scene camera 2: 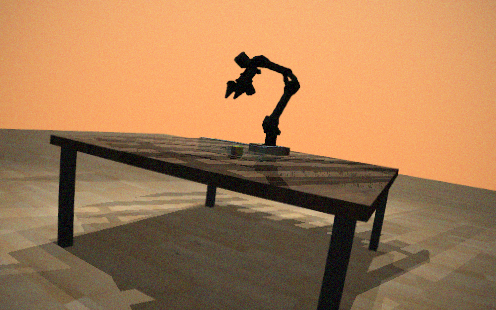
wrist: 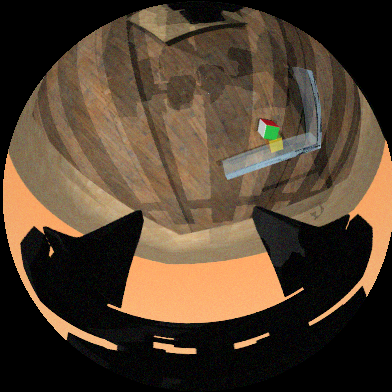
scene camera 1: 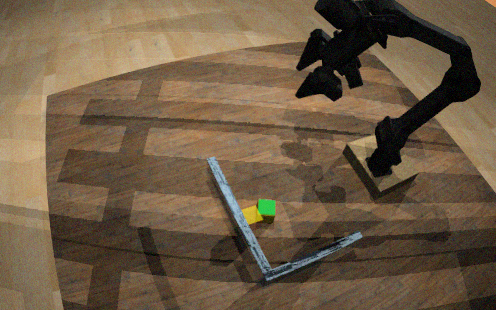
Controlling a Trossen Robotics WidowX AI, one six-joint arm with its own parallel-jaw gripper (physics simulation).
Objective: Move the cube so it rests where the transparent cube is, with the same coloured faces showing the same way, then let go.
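Frame: origin at the arm's base, x up, y ahead, z left, level; metres.
Where they show: gripper, fingertip midpoint: (scene camera 2: 229,98) (wrist: 198,214) (scene camera 1: 297,82); arm's base at its link origin: (scene camera 2: 270,145) (scene camera 1: 378,166).
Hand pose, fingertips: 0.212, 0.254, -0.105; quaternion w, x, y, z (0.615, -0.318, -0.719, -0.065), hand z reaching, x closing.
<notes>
Each offset is from my fingertips to the top centre of the thing, as dx, dy, dz. "spot": to the spot under its first point.
The solid cube @[-0.213, +0.081, +0.154] (scene camera 1: 266,208) (scene camera 2: 237,150) (wrist: 269,130) stands on the table inside the corner of an L-shaped barrier. It shows a green face up and a dark yellowish side in scene camera 1, and green, red and white faces in the wrist view. A yellow patch @[spot: -0.213, +0.120, +0.168] (scene camera 1: 251,215) (wrist: 276,145), which looks like the transparent cube's face, lies close beside it, between it and the barrier's long side. The transparent cube's other faces are hard to make out. My gripper (scene camera 1: 298,82) (scene camera 2: 231,97) (wrist: 198,214) is open and empty, high above the table and away from both cubes.
The pale blue, partly see-through barrier (scene camera 1: 227,192) (wrist: 315,107) has a long side close to the yellow patch and a shorter side running towards the right in scene camera 1. The arm's base block (scene camera 1: 405,176) (scene camera 2: 280,150) stands on the wooden table (scene camera 1: 100,200) (scene camera 2: 190,176).
</notes>
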